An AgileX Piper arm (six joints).
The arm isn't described. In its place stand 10 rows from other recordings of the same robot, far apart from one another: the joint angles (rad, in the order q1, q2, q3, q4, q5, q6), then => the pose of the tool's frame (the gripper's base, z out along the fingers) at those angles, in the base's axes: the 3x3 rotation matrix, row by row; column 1 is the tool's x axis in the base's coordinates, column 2 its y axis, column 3 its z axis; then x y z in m.
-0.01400, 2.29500, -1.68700, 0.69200, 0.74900, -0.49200 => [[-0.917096 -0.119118 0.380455], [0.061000 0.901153 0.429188], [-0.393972 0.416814 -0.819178]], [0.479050 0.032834 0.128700]
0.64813, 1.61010, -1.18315, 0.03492, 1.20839, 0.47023 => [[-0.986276 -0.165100 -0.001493], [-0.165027 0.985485 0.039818], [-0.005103 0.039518 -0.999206]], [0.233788 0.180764 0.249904]
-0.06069, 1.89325, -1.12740, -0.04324, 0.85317, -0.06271 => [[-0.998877 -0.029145 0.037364], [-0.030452 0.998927 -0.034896], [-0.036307 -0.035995 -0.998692]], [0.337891 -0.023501 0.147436]
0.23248, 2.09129, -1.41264, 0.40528, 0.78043, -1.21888 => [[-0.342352 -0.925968 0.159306], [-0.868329 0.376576 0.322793], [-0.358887 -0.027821 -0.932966]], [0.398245 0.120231 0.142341]
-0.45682, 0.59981, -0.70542, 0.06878, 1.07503, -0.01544 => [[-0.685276 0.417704 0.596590], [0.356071 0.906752 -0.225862], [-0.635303 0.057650 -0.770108]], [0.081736 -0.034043 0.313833]
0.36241, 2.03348, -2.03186, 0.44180, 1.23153, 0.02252 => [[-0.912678 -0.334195 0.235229], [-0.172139 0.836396 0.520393], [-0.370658 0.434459 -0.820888]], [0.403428 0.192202 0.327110]
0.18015, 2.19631, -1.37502, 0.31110, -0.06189, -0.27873 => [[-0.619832 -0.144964 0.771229], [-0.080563 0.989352 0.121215], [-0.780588 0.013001 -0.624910]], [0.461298 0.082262 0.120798]
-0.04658, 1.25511, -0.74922, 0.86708, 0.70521, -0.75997 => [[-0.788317 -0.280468 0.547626], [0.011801 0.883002 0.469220], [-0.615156 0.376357 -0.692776]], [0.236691 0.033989 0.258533]
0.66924, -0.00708, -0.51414, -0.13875, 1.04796, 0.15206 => [[-0.373336 -0.501666 0.780353], [-0.191076 0.864720 0.464488], [-0.907805 0.024304 -0.418688]], [0.000833 -0.013245 0.282877]
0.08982, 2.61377, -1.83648, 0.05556, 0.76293, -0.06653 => [[-0.986154 -0.120178 0.114268], [-0.115250 0.992136 0.048821], [-0.119237 0.034976 -0.992250]], [0.479290 0.046672 -0.001097]
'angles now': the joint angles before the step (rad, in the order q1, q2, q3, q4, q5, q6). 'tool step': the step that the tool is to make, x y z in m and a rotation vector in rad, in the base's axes. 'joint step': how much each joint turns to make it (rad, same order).
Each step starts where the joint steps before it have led.
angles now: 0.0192 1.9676 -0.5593 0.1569 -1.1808 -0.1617
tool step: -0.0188 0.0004 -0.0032 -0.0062 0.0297 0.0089
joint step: 0.0002 -0.0240 0.0763 -0.0096 -0.0228 -0.0001
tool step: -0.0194 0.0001 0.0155 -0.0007 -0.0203 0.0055
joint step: 0.0000 -0.0964 0.0763 -0.0056 -0.0001 0.0001
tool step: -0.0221 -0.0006 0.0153 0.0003 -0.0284 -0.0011
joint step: -0.0004 -0.1073 0.0815 0.0006 -0.0026 0.0000
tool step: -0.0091 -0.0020 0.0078 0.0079 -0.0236 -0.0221
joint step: 0.0005 -0.0512 0.0304 0.0230 -0.0027 0.0021
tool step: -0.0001 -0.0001 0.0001 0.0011 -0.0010 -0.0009
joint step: -0.0002 -0.0003 0.0004 0.0006 -0.0009 0.0011
